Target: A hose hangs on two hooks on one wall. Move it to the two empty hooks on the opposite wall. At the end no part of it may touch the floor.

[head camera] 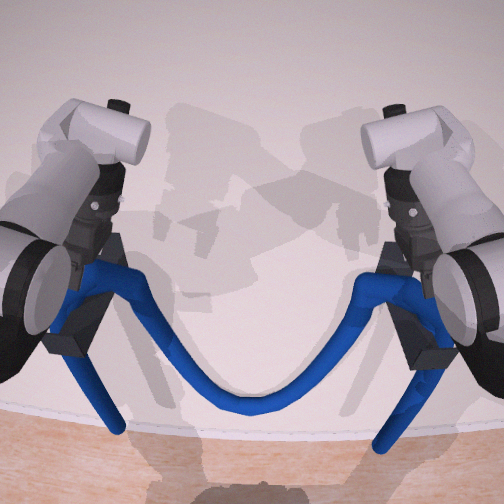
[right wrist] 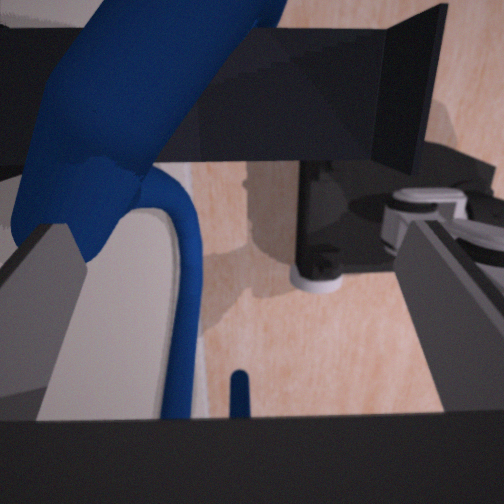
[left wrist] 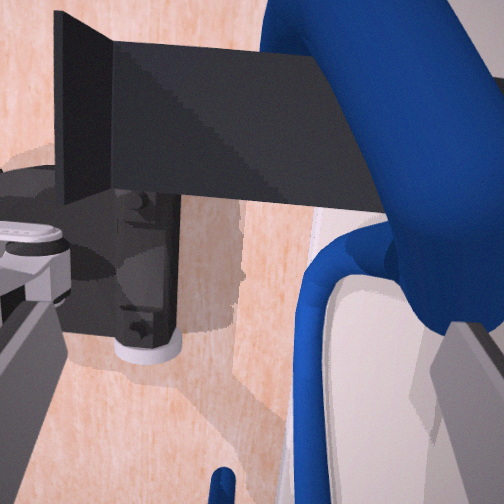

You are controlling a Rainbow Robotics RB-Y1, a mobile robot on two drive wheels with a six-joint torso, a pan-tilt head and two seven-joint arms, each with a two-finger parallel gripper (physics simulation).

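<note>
A blue hose hangs on two dark hooks on the pale wall, the left hook and the right hook. It sags in the middle and both ends dangle just above the floor line. My left gripper is open at the left hook, above the hose. In the left wrist view the hose lies over the hook, close by my open fingers. My right gripper is open at the right hook. In the right wrist view the hose crosses the hook above my open fingers.
The wall meets the wooden floor along a white skirting line. The robot's base with its wheel shows below in the left wrist view and in the right wrist view.
</note>
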